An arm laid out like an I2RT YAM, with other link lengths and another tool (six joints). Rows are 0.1 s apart.
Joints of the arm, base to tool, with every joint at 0 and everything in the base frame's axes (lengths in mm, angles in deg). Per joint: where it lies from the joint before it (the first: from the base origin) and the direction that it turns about. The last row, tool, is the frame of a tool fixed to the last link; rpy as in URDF.
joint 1: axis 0 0 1 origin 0 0 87.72
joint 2: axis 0 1 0 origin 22.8 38.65 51.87
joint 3: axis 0 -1 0 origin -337.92 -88.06 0
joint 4: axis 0 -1 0 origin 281.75 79.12 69
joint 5: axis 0 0 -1 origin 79.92 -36.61 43.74
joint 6: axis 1 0 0 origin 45.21 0 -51.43
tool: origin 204 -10 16 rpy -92.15 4.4 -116.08
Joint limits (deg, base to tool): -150..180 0..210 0..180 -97..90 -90..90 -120..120
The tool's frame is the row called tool.
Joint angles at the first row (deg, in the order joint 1, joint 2, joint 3, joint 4, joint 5, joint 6):
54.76 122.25 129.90 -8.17 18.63 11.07
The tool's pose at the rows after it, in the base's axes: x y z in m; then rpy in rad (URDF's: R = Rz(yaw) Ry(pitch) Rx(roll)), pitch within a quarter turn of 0, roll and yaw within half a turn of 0:
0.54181 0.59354 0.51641 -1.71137 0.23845 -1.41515
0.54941 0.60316 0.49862 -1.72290 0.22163 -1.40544
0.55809 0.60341 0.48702 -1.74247 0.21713 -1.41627
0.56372 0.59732 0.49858 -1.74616 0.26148 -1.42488
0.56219 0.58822 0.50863 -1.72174 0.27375 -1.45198
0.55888 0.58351 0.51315 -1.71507 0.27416 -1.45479
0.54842 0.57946 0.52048 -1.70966 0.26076 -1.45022
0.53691 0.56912 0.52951 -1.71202 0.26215 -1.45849
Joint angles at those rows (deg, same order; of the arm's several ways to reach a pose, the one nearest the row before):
54.67 124.10 129.90 -6.94 18.63 11.25
54.32 126.03 130.69 -6.85 17.58 10.99
53.79 127.26 131.74 -7.81 17.41 11.60
53.17 127.62 133.68 -8.35 17.14 13.62
53.53 126.22 131.49 -5.99 19.42 13.19
53.61 124.98 129.91 -5.27 19.78 12.92
54.14 123.05 128.24 -5.62 20.12 12.13
54.67 120.24 125.60 -5.89 21.09 12.30

